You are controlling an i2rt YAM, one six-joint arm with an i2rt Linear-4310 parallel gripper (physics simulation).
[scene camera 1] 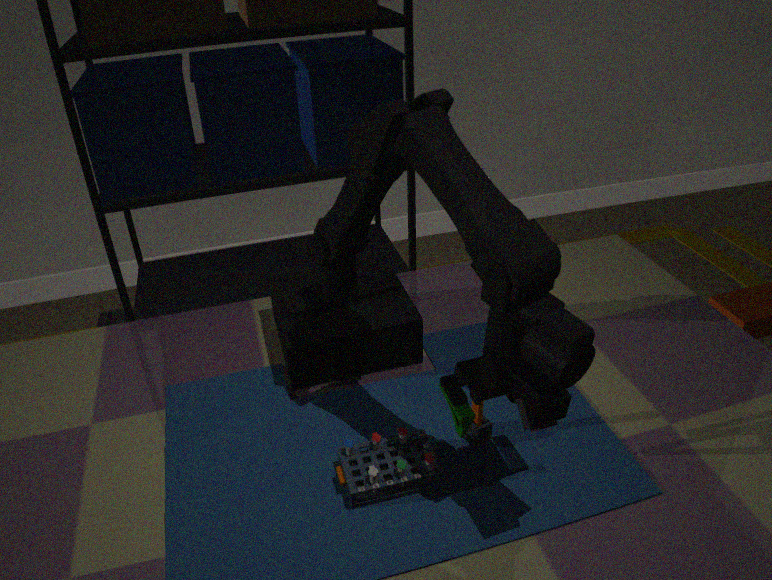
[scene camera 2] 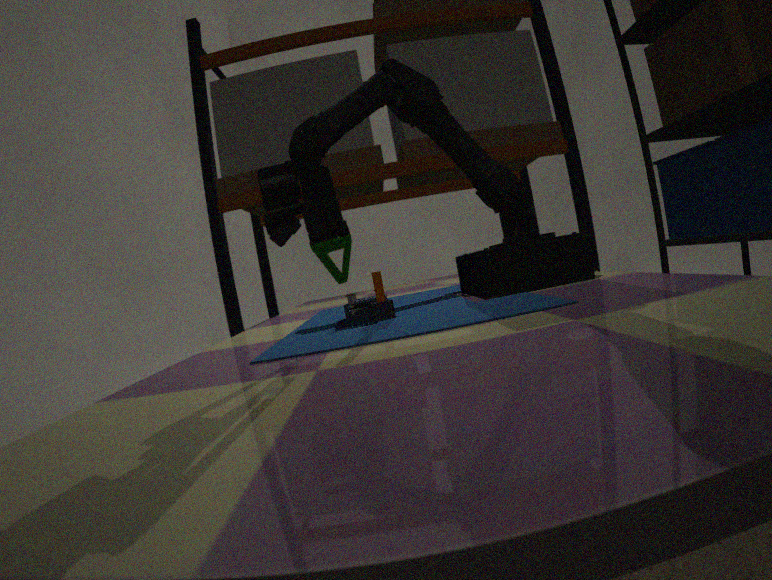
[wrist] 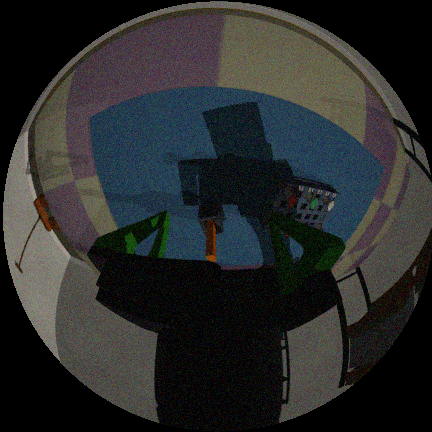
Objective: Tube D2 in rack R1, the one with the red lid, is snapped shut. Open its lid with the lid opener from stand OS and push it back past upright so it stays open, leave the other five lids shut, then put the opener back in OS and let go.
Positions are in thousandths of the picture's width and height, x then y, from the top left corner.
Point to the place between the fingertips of the gripper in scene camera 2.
445, 485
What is the gripper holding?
Nothing.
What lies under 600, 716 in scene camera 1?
The gripper.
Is the gripper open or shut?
Open.
